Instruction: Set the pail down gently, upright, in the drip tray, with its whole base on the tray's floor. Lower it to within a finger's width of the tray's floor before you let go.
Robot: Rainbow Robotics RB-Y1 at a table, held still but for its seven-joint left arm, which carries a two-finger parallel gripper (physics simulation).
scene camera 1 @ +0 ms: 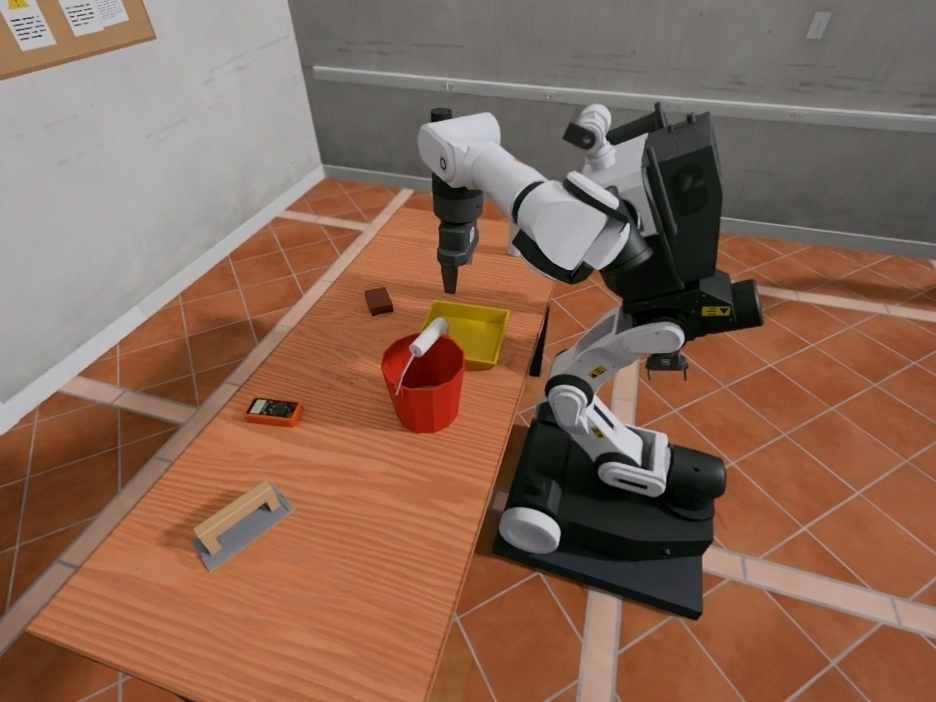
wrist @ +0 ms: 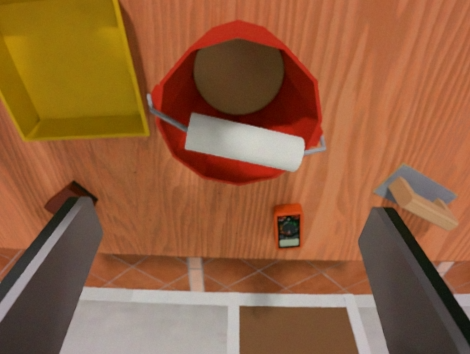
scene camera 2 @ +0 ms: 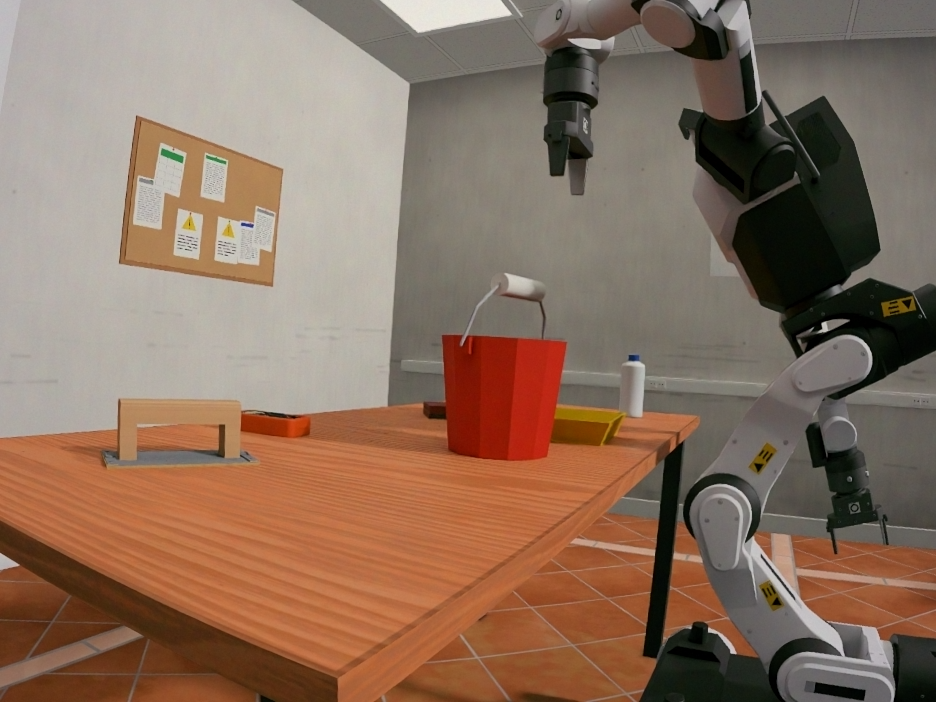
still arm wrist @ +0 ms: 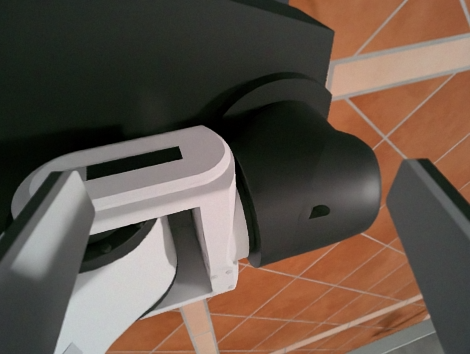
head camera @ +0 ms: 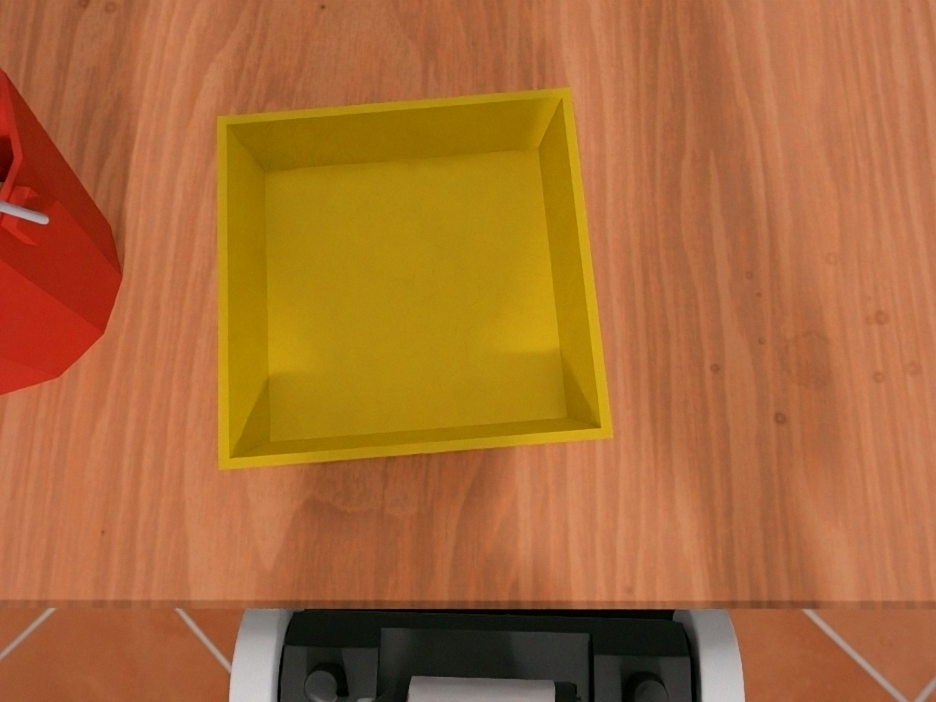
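Note:
The red pail (head camera: 64,302) (scene camera 1: 427,404) (scene camera 2: 502,396) (wrist: 225,170) stands upright on the table, beside the drip tray. Its wire handle is raised, with a white grip (scene camera 1: 429,337) (scene camera 2: 518,287) (wrist: 245,142); a brown round surface shows inside the pail. The yellow drip tray (head camera: 224,302) (scene camera 1: 472,330) (scene camera 2: 585,428) (wrist: 75,75) lies flat and is empty. My gripper (scene camera 1: 450,290) (scene camera 2: 567,183) (wrist: 235,205) points down, open and empty, well above the height of the grip. In the wrist view, the grip shows above the line between the fingertips. The head view cuts off most of the pail.
A dark brown block (scene camera 1: 378,300) (wrist: 70,195) lies beyond the tray. An orange multimeter (scene camera 1: 273,411) (scene camera 2: 275,424) (wrist: 288,227) and a wooden-handled float (scene camera 1: 238,517) (scene camera 2: 179,413) (wrist: 425,206) lie on the table. A white bottle (scene camera 2: 632,389) stands toward the far end.

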